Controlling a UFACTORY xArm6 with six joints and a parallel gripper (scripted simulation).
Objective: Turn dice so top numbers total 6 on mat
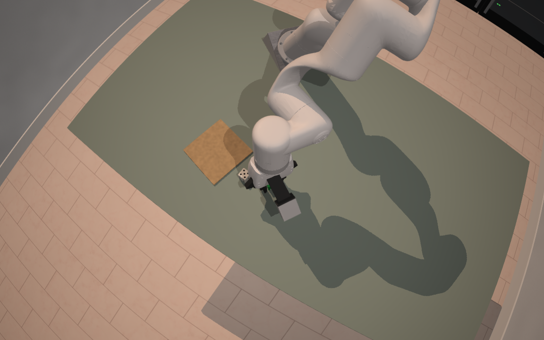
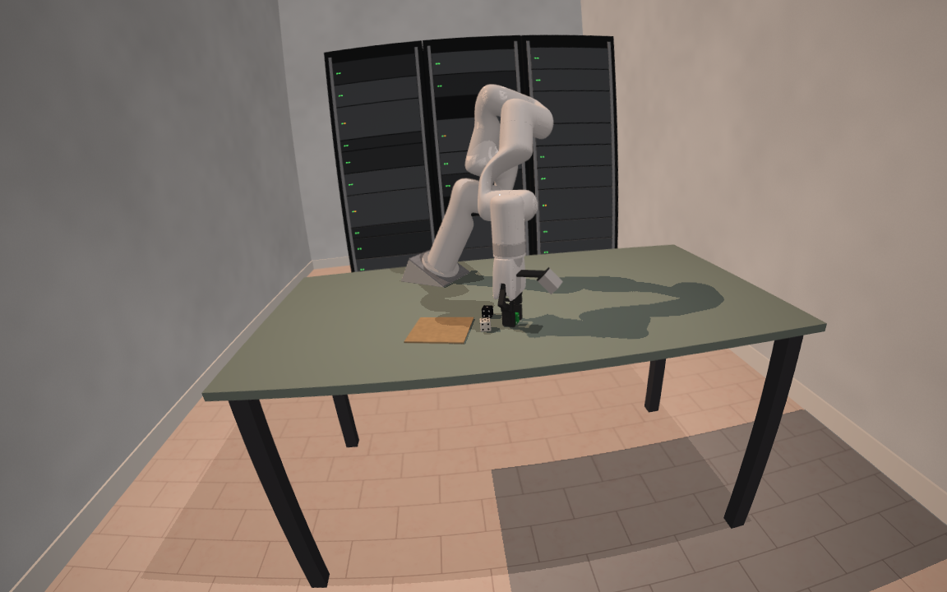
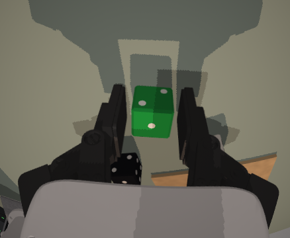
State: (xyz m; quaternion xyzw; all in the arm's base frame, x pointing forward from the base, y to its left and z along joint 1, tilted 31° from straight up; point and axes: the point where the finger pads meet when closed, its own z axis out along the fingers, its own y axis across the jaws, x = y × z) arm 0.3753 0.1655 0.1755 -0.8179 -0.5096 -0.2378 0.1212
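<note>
Right now my hand is 10 mm above the green die. From my hand the other things lie so: white die (30 mm ahead, 60 mm to the right, 10 mm below); black die (50 mm behind, 60 mm to the right, 10 mm below); brown mat (30 mm ahead, 170 mm to the right, 20 mm below).
</note>
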